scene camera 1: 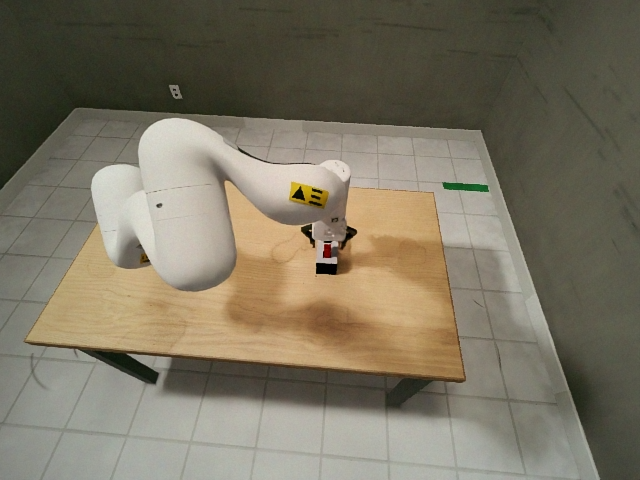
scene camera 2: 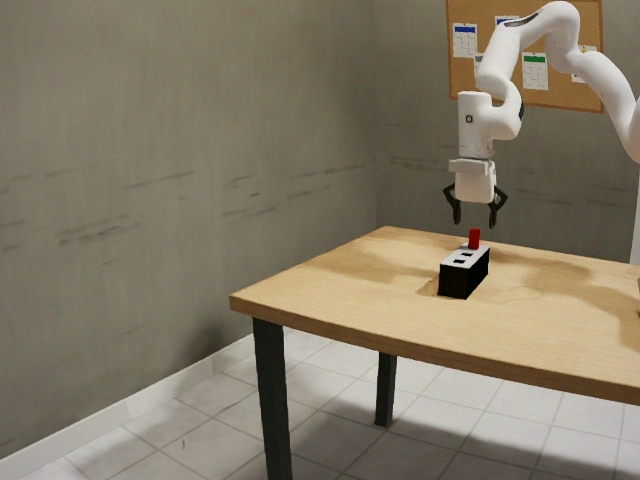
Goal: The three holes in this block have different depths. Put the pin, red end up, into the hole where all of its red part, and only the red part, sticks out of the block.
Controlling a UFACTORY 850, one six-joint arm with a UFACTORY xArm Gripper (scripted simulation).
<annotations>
gripper: scene camera 1; scene camera 2
same spot on gripper: (scene camera 1: pixel 305 229) = (scene camera 2: pixel 504 192)
</annotations>
